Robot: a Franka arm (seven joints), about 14 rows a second.
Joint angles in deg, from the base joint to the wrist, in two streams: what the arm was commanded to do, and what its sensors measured. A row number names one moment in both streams.
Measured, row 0:
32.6, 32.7, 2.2, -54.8, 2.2, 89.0, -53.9
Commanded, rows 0 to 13:
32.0, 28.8, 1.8, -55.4, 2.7, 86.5, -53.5
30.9, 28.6, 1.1, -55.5, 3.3, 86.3, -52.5
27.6, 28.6, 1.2, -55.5, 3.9, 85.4, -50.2
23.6, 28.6, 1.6, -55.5, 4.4, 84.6, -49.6
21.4, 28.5, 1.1, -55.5, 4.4, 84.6, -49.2
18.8, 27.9, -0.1, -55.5, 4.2, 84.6, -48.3
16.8, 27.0, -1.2, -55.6, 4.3, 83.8, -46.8
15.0, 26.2, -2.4, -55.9, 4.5, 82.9, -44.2
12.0, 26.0, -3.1, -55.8, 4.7, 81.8, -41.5
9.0, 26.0, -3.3, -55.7, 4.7, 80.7, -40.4
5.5, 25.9, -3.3, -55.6, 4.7, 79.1, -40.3
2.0, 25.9, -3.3, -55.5, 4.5, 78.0, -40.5
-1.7, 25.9, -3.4, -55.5, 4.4, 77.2, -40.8
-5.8, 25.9, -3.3, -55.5, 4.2, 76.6, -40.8
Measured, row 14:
1.0, 27.1, -4.5, -55.0, 3.6, 78.5, -42.1
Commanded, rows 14 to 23:
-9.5, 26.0, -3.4, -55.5, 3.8, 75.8, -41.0
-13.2, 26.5, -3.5, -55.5, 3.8, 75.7, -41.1
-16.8, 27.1, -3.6, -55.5, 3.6, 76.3, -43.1
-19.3, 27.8, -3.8, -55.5, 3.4, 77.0, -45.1
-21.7, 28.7, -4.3, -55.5, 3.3, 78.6, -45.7
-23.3, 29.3, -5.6, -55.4, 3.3, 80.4, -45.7
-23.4, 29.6, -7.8, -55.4, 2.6, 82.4, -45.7
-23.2, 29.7, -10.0, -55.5, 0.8, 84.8, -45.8
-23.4, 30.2, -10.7, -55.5, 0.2, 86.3, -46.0
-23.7, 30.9, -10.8, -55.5, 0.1, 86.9, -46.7
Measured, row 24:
-24.1, 30.8, -10.1, -55.5, 1.5, 85.3, -46.0
